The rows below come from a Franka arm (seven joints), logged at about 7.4 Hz.
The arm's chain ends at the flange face. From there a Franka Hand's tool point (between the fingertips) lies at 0.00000 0.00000 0.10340 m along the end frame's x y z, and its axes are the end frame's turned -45 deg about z.
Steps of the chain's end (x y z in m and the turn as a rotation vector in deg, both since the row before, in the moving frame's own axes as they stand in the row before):
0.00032 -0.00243 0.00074 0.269 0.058 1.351
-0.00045 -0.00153 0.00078 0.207 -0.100 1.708
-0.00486 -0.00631 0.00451 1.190 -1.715 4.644
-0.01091 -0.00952 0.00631 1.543 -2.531 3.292
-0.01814 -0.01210 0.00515 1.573 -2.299 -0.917
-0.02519 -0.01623 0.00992 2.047 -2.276 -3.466
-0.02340 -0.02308 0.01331 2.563 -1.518 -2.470
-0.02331 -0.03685 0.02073 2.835 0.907 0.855
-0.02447 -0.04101 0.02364 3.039 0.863 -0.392
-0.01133 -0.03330 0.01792 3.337 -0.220 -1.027
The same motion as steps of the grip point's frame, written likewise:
0.00236 -0.00176 0.00074 0.149 0.231 1.351
0.00091 -0.00179 0.00078 0.217 0.076 1.708
0.00051 -0.01163 0.00444 2.054 -0.371 4.644
-0.00209 -0.01968 0.00617 2.881 -0.699 3.292
-0.00524 -0.02631 0.00503 2.738 -0.513 -0.917
-0.00679 -0.03479 0.00977 3.057 -0.162 -3.466
0.00099 -0.03810 0.01317 2.886 0.739 -2.470
0.01437 -0.04496 0.02059 1.363 2.646 0.855
0.01666 -0.04909 0.02348 1.539 2.759 -0.392
0.01947 -0.03613 0.01774 2.515 2.204 -1.027

